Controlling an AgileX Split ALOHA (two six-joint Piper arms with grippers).
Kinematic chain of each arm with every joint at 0, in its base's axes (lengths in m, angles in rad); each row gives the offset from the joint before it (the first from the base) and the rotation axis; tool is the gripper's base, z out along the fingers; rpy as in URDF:
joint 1: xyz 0 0 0.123 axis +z
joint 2: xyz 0 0 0 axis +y
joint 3: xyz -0.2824 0 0.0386 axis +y
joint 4: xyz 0.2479 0 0.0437 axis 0.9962 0 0.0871
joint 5: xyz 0 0 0 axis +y
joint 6: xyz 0.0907 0 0.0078 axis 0.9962 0 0.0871
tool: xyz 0 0 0 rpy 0 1.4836 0
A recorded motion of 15 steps. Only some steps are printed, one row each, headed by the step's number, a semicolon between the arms.
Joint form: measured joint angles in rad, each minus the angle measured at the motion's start. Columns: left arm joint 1, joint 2, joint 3, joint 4, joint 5, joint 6; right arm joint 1, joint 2, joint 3, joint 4, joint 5, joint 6.
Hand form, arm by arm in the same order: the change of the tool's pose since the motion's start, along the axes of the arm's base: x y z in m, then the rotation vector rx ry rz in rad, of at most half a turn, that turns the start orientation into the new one. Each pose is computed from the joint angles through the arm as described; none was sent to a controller.
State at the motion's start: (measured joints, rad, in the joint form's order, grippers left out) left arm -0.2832 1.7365 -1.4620 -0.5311 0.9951 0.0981; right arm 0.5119 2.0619 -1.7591 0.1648 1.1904 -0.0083
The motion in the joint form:
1: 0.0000 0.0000 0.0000 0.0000 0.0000 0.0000; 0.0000 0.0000 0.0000 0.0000 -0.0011 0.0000
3: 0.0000 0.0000 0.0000 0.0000 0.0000 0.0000; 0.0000 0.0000 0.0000 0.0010 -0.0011 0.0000
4: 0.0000 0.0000 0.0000 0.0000 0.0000 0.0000; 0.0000 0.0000 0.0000 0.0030 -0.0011 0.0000
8: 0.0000 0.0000 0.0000 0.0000 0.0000 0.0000; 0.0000 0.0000 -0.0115 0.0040 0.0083 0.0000
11: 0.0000 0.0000 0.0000 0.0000 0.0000 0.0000; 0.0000 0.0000 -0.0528 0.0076 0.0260 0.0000
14: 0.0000 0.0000 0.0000 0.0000 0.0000 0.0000; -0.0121 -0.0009 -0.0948 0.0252 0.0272 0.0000
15: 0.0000 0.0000 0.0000 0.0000 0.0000 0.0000; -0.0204 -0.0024 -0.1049 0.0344 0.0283 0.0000
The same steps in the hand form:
1: 0.0000 0.0000 0.0000 0.0000 0.0000 0.0000; 0.0001 0.0000 0.0000 0.0005 -0.0010 -0.0002
3: 0.0000 0.0000 0.0000 0.0000 0.0000 0.0000; 0.0001 0.0001 0.0000 0.0013 -0.0005 -0.0004
4: 0.0000 0.0000 0.0000 0.0000 0.0000 0.0000; 0.0000 0.0003 0.0001 0.0031 0.0005 -0.0008
8: 0.0000 0.0000 0.0000 0.0000 0.0000 0.0000; 0.0004 0.0006 0.0030 0.0053 -0.0008 0.0005
11: 0.0000 0.0000 0.0000 0.0000 0.0000 0.0000; 0.0029 0.0025 0.0138 0.0205 -0.0196 0.0029
14: 0.0000 0.0000 0.0000 0.0000 0.0000 0.0000; 0.0084 0.0012 0.0258 0.0558 -0.0479 -0.0116
15: 0.0000 0.0000 0.0000 0.0000 0.0000 0.0000; 0.0105 -0.0009 0.0293 0.0687 -0.0529 -0.0209

